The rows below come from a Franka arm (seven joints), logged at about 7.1 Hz.
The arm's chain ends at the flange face. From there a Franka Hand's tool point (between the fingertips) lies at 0.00 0.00 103.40 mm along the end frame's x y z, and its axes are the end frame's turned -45 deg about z.
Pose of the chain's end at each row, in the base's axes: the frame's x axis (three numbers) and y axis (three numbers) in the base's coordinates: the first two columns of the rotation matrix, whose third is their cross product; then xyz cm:
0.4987 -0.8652 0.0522 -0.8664 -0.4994 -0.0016 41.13 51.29 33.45
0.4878 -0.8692 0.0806 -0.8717 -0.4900 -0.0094 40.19 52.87 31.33
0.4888 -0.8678 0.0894 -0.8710 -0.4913 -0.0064 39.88 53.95 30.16
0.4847 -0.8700 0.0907 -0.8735 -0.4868 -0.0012 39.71 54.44 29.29
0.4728 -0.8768 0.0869 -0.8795 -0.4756 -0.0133 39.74 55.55 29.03
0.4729 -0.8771 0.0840 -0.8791 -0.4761 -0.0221 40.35 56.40 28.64
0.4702 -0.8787 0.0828 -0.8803 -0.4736 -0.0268 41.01 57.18 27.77
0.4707 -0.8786 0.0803 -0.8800 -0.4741 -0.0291 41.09 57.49 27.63
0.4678 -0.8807 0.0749 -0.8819 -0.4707 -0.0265 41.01 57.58 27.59
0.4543 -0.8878 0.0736 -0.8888 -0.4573 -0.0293 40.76 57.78 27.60
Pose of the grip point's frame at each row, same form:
0.9653 -0.2587 0.0380 -0.2600 -0.9649 0.0358 41.41 50.83 23.12
0.9613 -0.2681 0.0636 -0.2715 -0.9611 0.0503 40.68 52.19 21.02
0.9615 -0.2662 0.0677 -0.2703 -0.9610 0.0587 40.39 53.18 19.86
0.9604 -0.2710 0.0650 -0.2749 -0.9594 0.0633 40.18 53.63 18.99
0.9562 -0.2837 0.0709 -0.2876 -0.9563 0.0520 40.29 54.82 18.73
0.9560 -0.2835 0.0750 -0.2872 -0.9569 0.0438 40.96 55.74 18.34
0.9549 -0.2864 0.0775 -0.2900 -0.9562 0.0396 41.66 56.56 17.47
0.9551 -0.2860 0.0774 -0.2894 -0.9565 0.0362 41.75 56.90 17.33
0.9544 -0.2899 0.0717 -0.2928 -0.9556 0.0342 41.62 57.03 17.28
0.9497 -0.3044 0.0728 -0.3072 -0.9511 0.0313 41.38 57.24 17.29

